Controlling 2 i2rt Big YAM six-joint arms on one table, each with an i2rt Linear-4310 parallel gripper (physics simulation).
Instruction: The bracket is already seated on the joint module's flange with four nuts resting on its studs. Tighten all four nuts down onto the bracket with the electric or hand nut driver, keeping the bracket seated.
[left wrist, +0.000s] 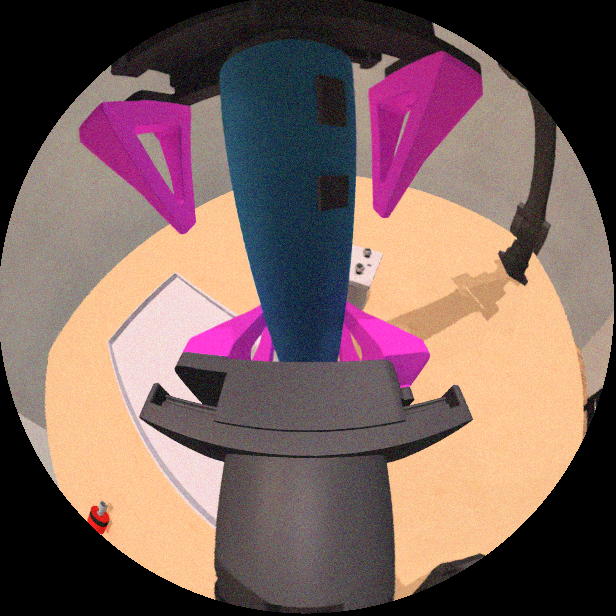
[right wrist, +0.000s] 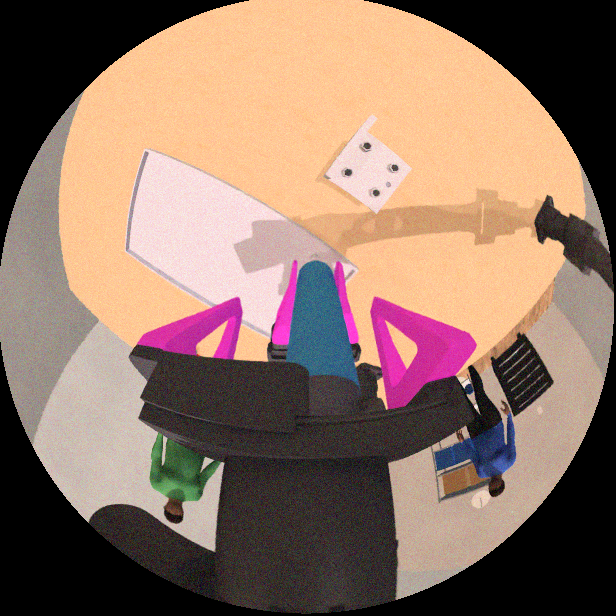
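Note:
The blue electric nut driver (left wrist: 293, 195) is a long tapered body with two black buttons. My left gripper (left wrist: 304, 344) is shut on its narrow end and holds it above the table. My right gripper is open, with its magenta fingers apart on either side of the driver's thick end and not touching it; it also shows in the left wrist view (left wrist: 284, 221). The white bracket (right wrist: 370, 169) with four nuts on its studs sits on the table, apart from both grippers. In the left wrist view the bracket (left wrist: 364, 267) is partly hidden behind the driver.
A white mat (right wrist: 212, 229) lies on the tan table below the driver. A small red hand nut driver (left wrist: 98, 517) stands near the table's edge. A dark arm piece (right wrist: 568, 229) reaches in over the table's right edge.

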